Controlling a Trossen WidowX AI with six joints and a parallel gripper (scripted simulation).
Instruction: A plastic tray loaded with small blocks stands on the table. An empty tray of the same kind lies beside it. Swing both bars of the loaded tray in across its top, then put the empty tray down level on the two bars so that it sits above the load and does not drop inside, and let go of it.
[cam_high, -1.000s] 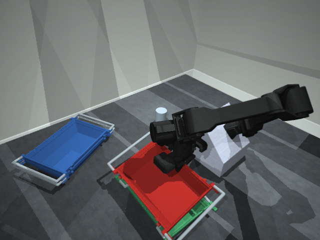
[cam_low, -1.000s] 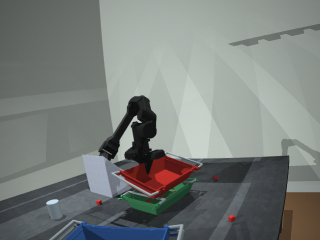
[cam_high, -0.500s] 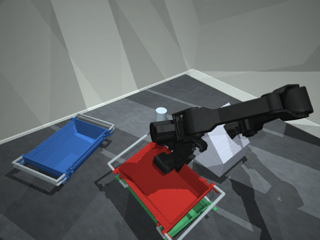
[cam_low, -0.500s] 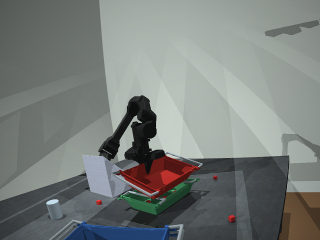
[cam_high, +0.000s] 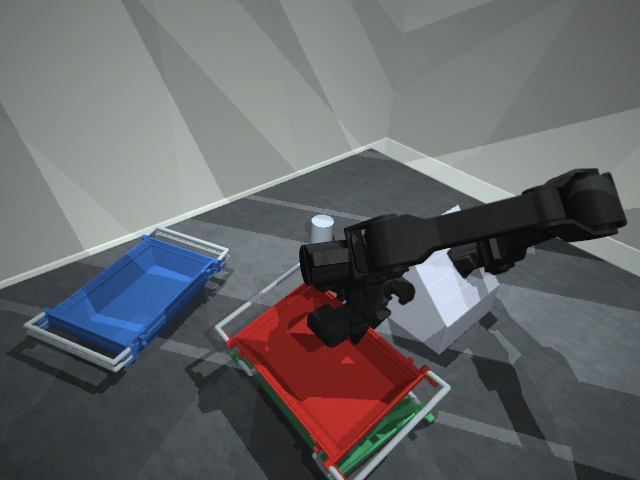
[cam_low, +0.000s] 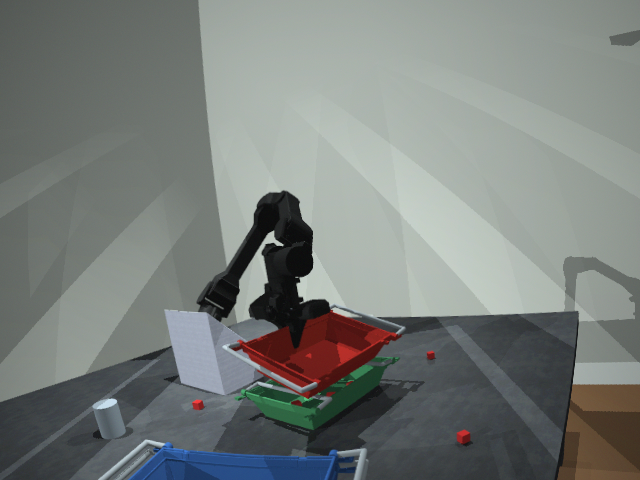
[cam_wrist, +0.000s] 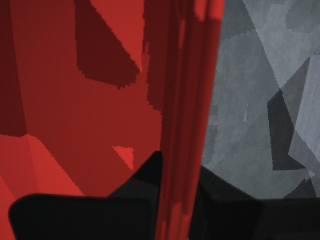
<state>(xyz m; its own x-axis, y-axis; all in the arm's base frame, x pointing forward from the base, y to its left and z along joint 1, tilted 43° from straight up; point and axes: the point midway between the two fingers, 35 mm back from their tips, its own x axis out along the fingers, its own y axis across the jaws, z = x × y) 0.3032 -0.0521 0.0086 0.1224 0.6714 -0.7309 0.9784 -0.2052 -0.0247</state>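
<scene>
Right now my gripper tip is 8 cm short of the red tray, 1 cm to the left of it and 1 cm below it.
</scene>
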